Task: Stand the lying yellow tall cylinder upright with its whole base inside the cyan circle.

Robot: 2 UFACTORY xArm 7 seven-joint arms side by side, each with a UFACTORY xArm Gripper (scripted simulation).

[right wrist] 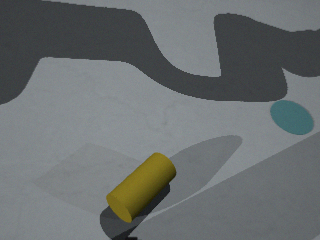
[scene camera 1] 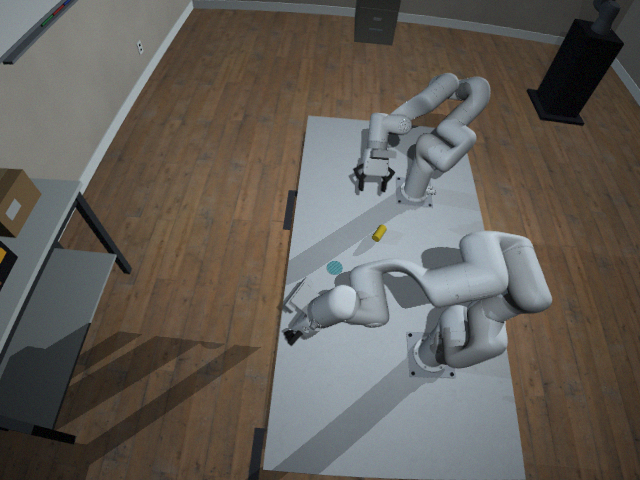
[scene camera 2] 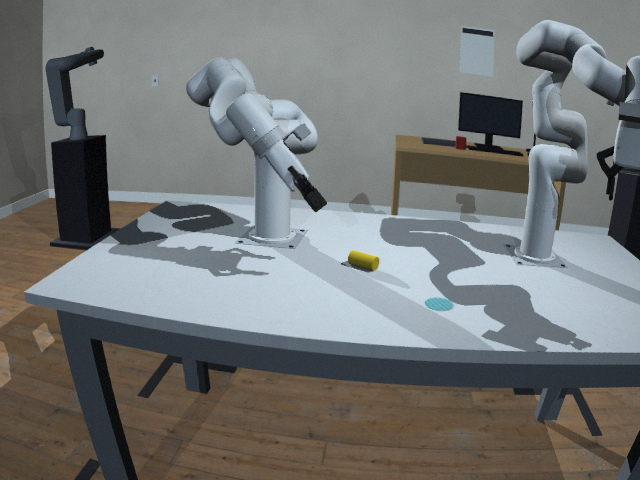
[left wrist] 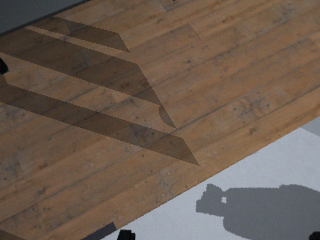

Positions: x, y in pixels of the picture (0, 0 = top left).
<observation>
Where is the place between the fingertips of my right gripper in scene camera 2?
320, 206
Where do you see a cyan circle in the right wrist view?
289, 116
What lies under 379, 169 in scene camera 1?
My right gripper.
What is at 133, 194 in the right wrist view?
A yellow tall cylinder.
</observation>
